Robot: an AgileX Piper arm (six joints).
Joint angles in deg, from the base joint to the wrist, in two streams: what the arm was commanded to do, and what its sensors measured. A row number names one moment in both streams.
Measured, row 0: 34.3, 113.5, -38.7, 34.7, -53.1, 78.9
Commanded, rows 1 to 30: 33.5, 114.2, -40.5, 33.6, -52.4, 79.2; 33.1, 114.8, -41.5, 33.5, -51.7, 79.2; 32.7, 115.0, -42.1, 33.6, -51.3, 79.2; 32.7, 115.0, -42.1, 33.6, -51.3, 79.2; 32.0, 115.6, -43.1, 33.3, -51.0, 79.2; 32.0, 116.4, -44.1, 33.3, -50.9, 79.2; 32.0, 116.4, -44.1, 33.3, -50.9, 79.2; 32.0, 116.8, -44.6, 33.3, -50.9, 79.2; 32.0, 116.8, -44.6, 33.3, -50.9, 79.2; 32.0, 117.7, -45.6, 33.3, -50.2, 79.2; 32.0, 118.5, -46.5, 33.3, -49.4, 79.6; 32.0, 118.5, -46.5, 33.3, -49.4, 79.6; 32.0, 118.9, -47.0, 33.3, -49.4, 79.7; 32.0, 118.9, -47.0, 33.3, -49.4, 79.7; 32.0, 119.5, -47.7, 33.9, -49.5, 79.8; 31.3, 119.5, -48.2, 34.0, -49.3, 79.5; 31.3, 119.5, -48.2, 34.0, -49.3, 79.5; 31.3, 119.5, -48.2, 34.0, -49.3, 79.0; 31.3, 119.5, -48.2, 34.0, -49.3, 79.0; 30.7, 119.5, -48.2, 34.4, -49.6, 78.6; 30.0, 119.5, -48.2, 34.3, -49.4, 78.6; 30.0, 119.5, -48.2, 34.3, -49.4, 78.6; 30.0, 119.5, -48.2, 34.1, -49.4, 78.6; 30.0, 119.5, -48.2, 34.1, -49.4, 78.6; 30.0, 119.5, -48.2, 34.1, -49.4, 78.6; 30.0, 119.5, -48.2, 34.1, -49.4, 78.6; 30.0, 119.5, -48.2, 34.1, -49.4, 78.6; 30.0, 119.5, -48.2, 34.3, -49.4, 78.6; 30.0, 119.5, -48.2, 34.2, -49.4, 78.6; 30.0, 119.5, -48.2, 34.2, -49.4, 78.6
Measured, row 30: 30.1, 119.7, -47.8, 34.4, -49.2, 79.3
